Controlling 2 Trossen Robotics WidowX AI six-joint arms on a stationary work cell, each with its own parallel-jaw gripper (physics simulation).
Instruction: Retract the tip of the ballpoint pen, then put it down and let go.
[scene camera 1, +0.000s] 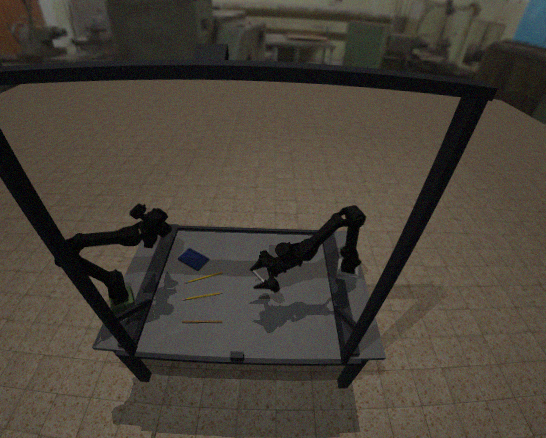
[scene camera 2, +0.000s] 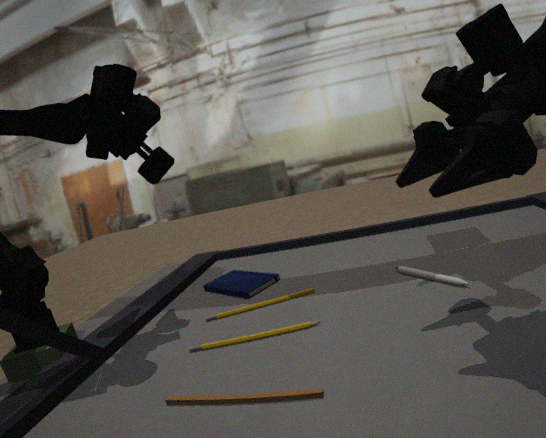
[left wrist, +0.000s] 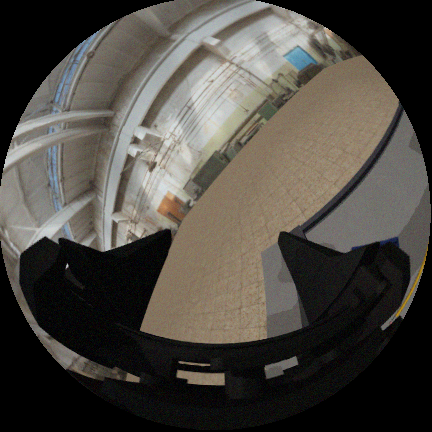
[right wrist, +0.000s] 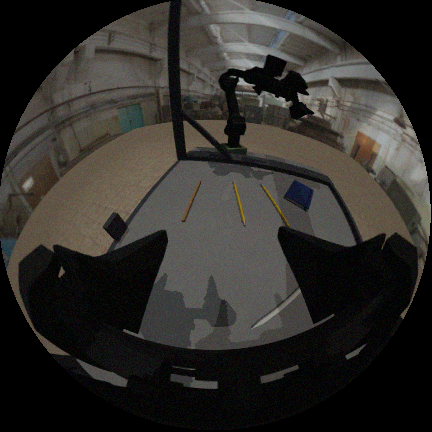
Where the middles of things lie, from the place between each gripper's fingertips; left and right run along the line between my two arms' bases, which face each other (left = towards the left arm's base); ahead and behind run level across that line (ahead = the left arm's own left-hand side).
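Labels:
My left hand is 320 mm above the orange pencil (scene camera 2: 318, 392), 400 mm past it and 180 mm to the left of it. As for my right hand, the pencil is 23 cm to the left of it, 16 cm below it and 8 cm behind it. Going by its middle, the orange pencil is nearer to my right hand than to my left hand.

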